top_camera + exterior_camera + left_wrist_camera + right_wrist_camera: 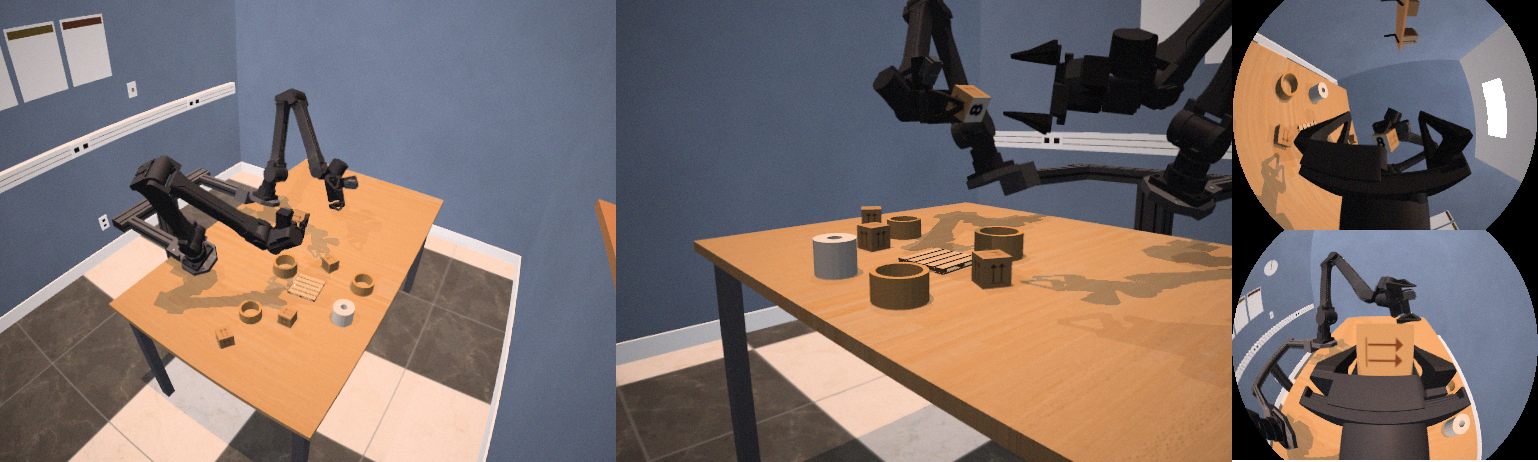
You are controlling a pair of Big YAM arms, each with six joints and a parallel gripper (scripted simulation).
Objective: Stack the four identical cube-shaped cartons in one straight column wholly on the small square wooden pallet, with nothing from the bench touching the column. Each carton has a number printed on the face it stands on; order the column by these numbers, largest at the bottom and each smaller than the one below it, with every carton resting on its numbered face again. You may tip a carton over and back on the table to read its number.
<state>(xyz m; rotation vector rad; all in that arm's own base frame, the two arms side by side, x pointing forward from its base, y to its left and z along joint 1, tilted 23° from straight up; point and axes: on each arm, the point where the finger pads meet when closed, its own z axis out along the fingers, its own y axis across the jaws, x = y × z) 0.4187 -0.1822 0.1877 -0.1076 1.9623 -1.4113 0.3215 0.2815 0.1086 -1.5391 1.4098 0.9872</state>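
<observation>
Now: the brown carton 90 mm ahead of my right hand, 130 mm to the left of it and 290 mm below it. The rest, counted from my right hand: wooden pallet: 60 mm ahead, 30 mm to the right, 310 mm below.
</observation>
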